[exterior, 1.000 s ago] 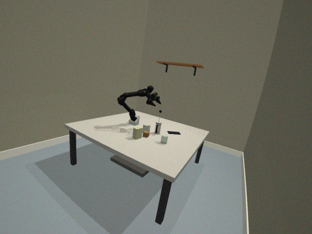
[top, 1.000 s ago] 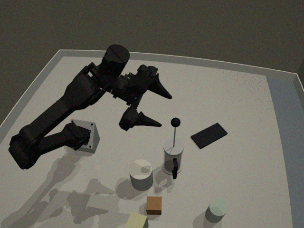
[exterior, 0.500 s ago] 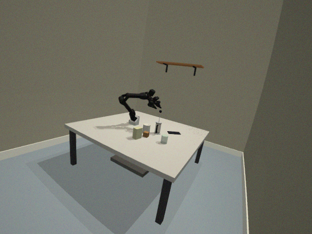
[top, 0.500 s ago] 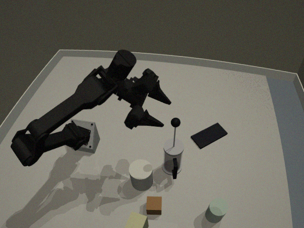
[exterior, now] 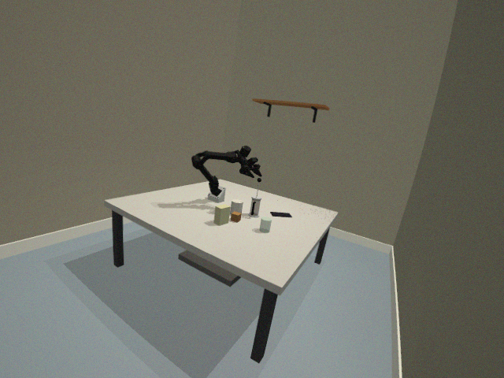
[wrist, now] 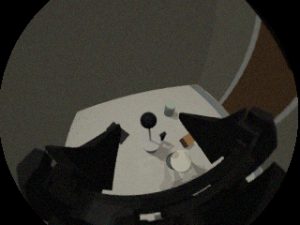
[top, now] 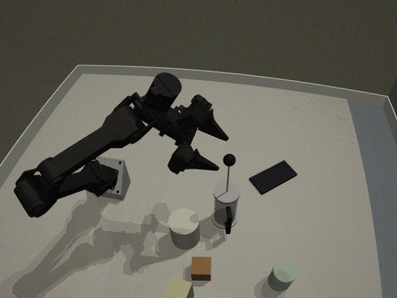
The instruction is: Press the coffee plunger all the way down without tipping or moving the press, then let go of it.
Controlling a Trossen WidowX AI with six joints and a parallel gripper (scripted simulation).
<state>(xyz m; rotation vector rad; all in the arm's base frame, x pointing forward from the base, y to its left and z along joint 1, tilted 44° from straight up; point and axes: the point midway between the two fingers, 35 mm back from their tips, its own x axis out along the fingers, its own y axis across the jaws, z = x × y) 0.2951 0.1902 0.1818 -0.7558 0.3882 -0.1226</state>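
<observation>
Right now the coffee press is 20 mm ahead of my gripper tip, 10 mm to the right of it and 150 mm below it. Also, from my gripper tip: white cylinder (70 mm behind, 90 mm to the right, 230 mm below); then pale green cylinder (210 mm ahead, 150 mm to the right, 240 mm below).
</observation>
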